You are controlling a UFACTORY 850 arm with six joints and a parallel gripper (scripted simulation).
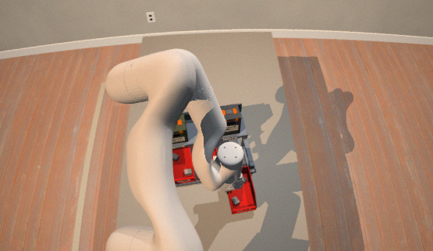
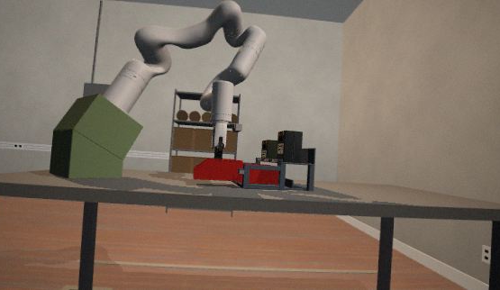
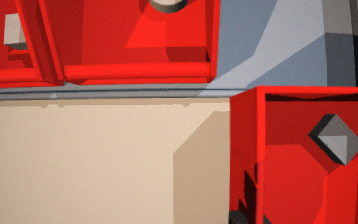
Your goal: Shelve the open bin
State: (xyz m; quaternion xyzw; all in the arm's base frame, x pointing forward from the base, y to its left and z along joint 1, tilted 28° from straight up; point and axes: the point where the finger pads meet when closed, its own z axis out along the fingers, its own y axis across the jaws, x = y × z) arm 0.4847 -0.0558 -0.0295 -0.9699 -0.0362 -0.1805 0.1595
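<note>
Right now my hand is 5 cm to the left of the red bin and 2 cm above it. Round my hand: grey part 6 cm ahead, 6 cm to the right, 5 cm below; grey shelf 20 cm ahead, 9 cm to the left, 2 cm below.
</note>
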